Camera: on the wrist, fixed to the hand. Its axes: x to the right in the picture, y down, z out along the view.
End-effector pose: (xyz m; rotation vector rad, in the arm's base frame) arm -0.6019 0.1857 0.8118 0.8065 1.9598 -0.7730
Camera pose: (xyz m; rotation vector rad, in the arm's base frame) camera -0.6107 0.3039 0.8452 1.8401 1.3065 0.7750
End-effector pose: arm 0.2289 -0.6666 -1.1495 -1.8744 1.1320 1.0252
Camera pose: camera 0.2065 -0.7825 -1.1144 1.0658 -2.0945 -1.1167
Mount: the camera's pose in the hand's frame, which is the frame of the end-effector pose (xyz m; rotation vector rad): 0.0032 0.0571 -0.1091 -0.4608 0.5535 1.4321
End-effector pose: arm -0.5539 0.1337 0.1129 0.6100 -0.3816 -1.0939
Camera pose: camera -0.4500 0.1786 0.0642 0.0922 -0.0074 0.3804
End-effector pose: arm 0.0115 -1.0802 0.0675 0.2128 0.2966 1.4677
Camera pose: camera -0.0775 -1.0758 -0.0176 -0.4885 0.2250 2.9626
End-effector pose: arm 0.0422 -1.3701 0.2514 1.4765 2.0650 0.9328
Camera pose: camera 0.0037 -1.3849 0.3675 -2.0824 -0.4642 -1.9052
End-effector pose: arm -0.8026 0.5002 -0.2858 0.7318 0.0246 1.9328
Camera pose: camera -0.9046 0.5079 -0.3544 0.2568 0.6714 -2.8536
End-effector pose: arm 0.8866 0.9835 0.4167 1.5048 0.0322 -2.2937
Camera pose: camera 1.0004 0.9551 0.3789 1.1789 -0.2575 -0.6664
